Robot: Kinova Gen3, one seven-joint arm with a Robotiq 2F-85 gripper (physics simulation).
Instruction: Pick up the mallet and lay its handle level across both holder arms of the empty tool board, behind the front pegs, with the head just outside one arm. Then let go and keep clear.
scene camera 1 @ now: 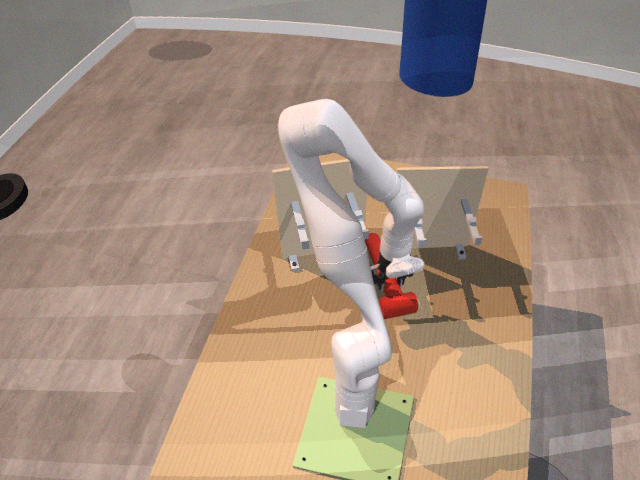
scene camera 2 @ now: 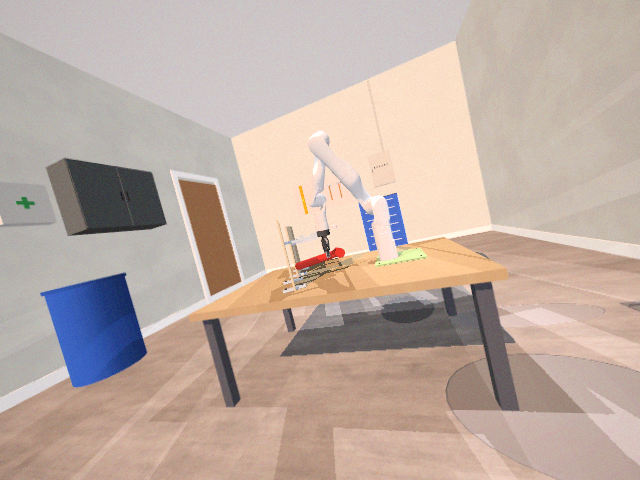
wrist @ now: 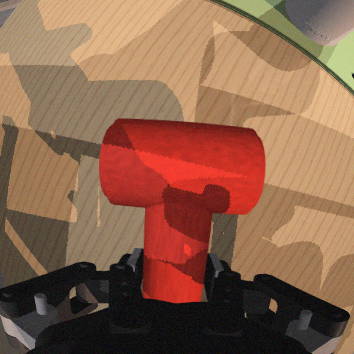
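Where they show: gripper, fingertip midpoint: [scene camera 1: 390, 286] [scene camera 2: 327, 257] [wrist: 173, 263]; arm's base, origin of the base link: [scene camera 1: 354, 409] [scene camera 2: 388, 258] [wrist: 314, 17].
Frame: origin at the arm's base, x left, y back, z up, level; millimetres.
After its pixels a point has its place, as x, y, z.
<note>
The red mallet [scene camera 1: 399, 304] @(-86, -247, 100) [scene camera 2: 315, 259] @(-19, -390, 74) [wrist: 181, 165] @(-85, -261, 104) hangs above the table; in scene camera 2 its head end is a little higher than its handle end. My gripper [scene camera 1: 385, 279] @(-63, -326, 67) [scene camera 2: 327, 254] @(-63, -326, 67) [wrist: 173, 263] @(-63, -326, 67) is shut on its handle, close behind the head. The handle points toward the boards. A left tool board [scene camera 1: 285, 193] @(226, -459, 246) and a right tool board [scene camera 1: 444, 196] @(-193, -546, 199) stand beyond it. The left board has holder arms [scene camera 1: 299, 225] @(177, -371, 224) [scene camera 1: 354, 206] @(48, -464, 213); the right board has an outer arm [scene camera 1: 471, 222] @(-262, -456, 198) and an inner arm [scene camera 1: 421, 236] @(-130, -401, 188), partly hidden. No tool shows on either board; my arm hides part of the left one.
Small grey feet [scene camera 1: 293, 262] @(215, -428, 6) [scene camera 1: 461, 251] @(-274, -524, 5) stick out at the bottom of the boards. My base stands on a green plate [scene camera 1: 320, 439] @(70, 86, 0) [scene camera 2: 413, 255] @(58, 113, 1) on the wooden table [scene camera 1: 232, 413] @(290, 45, -11) [scene camera 2: 439, 273] @(389, 126, -11). A blue barrel [scene camera 1: 442, 46] [scene camera 2: 95, 330] stands on the floor past the table.
</note>
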